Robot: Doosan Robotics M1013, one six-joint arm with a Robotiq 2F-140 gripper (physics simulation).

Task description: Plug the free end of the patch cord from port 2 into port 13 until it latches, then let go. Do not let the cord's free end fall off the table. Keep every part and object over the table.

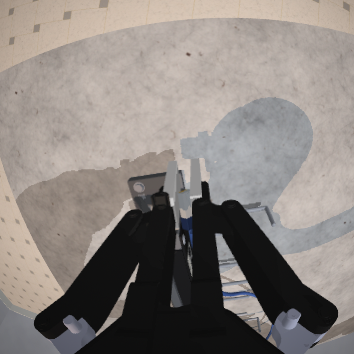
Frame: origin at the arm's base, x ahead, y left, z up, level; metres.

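Seen in the pictures: gripper, fingertip midpoint: (185, 172).
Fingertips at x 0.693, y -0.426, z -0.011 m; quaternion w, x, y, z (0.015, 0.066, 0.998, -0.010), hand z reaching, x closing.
Observation:
Pixels of each thing's top centre, then the offset from my fingertips to it. "*": a spot on its surface instead. Level surfaces: height alone.
- clear plug, top centre: (188, 216) 0.047 m up, 0.001 m back, 0.017 m left
- blue patch cord, surface spot: (239, 294) * 0.015 m down, 0.029 m back, 0.228 m left
- patch panel, surface spot: (155, 183) * 0.055 m down, 0.049 m ahead, 0.029 m left
- grey metal wire bracket, surface spot: (270, 215) * 0.028 m down, 0.083 m back, 0.093 m left
- mottled table top, surface height: 0.067 m down
My gripper (185, 172) is closed to a narrow gap on the patch cord's free plug. The clear plug (184, 201) shows between the two grey finger pads, with its blue boot (187, 223) just behind it. Part of the blue patch cord (239, 294) runs below on the right, behind the right finger linkage. The dark end plate of the patch panel (155, 183), with a round hole, shows left of the fingertips. The fingers hide most of the panel; ports 2 and 13 cannot be made out.
A grey metal wire bracket (270, 215) stands right of the fingers, with more thin metal bars (235, 283) below it. The mottled table top (125, 100) extends ahead to a curved far edge, with tiled floor (85, 25) beyond. Large shadows lie on both sides.

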